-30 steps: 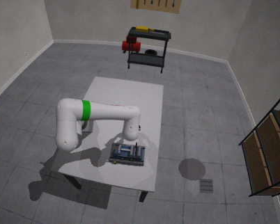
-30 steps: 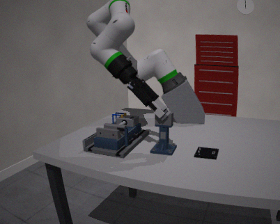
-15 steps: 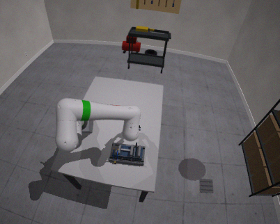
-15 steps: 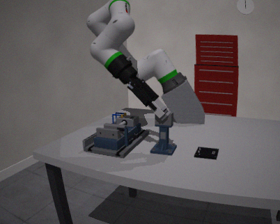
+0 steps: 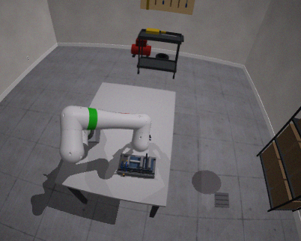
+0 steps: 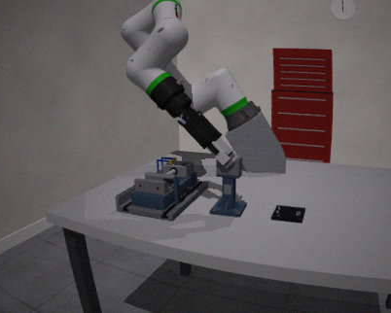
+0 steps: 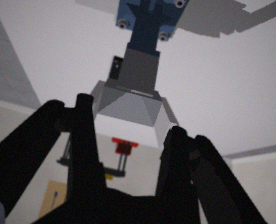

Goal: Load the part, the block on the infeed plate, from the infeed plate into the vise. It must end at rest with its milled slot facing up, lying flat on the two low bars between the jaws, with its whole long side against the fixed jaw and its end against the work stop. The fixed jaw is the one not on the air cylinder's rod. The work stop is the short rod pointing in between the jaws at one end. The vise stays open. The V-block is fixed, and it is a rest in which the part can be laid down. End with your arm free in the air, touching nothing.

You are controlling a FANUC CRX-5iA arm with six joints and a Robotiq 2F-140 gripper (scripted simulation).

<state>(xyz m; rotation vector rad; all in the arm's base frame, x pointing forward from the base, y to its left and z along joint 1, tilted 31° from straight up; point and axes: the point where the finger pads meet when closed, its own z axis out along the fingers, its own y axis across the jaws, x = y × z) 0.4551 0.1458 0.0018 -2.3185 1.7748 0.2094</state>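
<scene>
Right now the part is 2 cm to the left of my hand and 1 cm below it. The rest, counted from my hand: air cylinder rod: 20 cm to the right, 10 cm below, 1 cm behind; blue work stop: 12 cm to the right, 12 cm below, 7 cm ahead; black infeed plate: 20 cm to the left, 17 cm below, 4 cm behind.
</scene>
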